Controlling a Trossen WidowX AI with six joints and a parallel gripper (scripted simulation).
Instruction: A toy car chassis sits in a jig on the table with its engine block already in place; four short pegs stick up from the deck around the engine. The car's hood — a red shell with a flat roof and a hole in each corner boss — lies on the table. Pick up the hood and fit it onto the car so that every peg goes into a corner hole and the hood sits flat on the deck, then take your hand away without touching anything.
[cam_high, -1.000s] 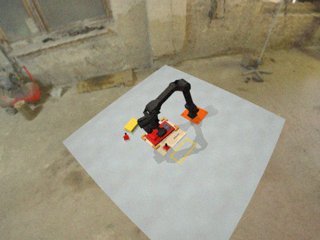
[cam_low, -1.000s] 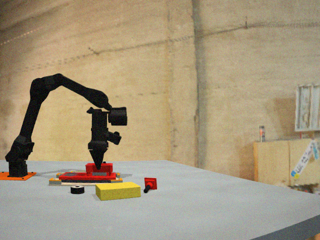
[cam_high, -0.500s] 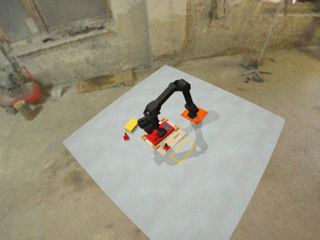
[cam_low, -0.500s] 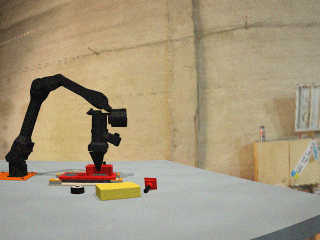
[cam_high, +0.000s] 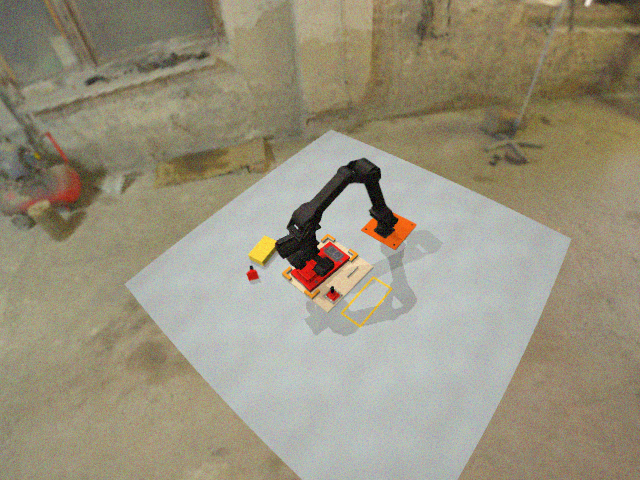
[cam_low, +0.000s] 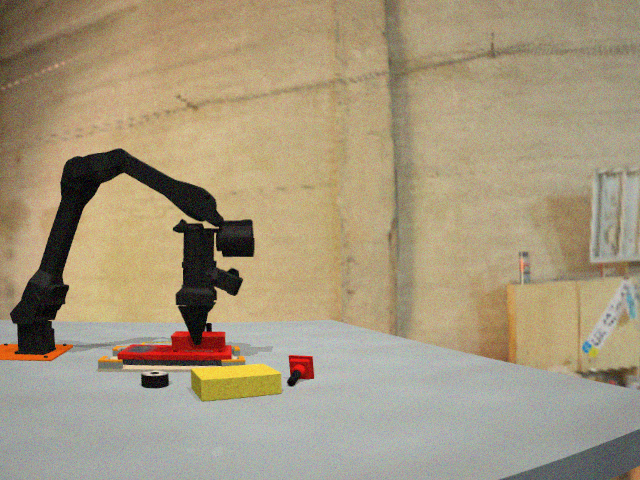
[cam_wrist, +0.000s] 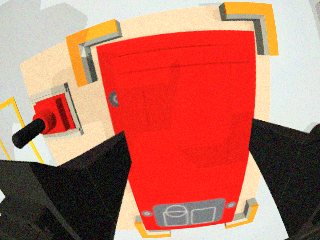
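The grey engine block is 2 cm below my gripper tip. The rest, counted from my gripper tip: beige jig 4 cm behind, 3 cm below, 2 cm to the left; then black ring 17 cm to the right, 5 cm behind, 3 cm below; then red hood 1 cm above.
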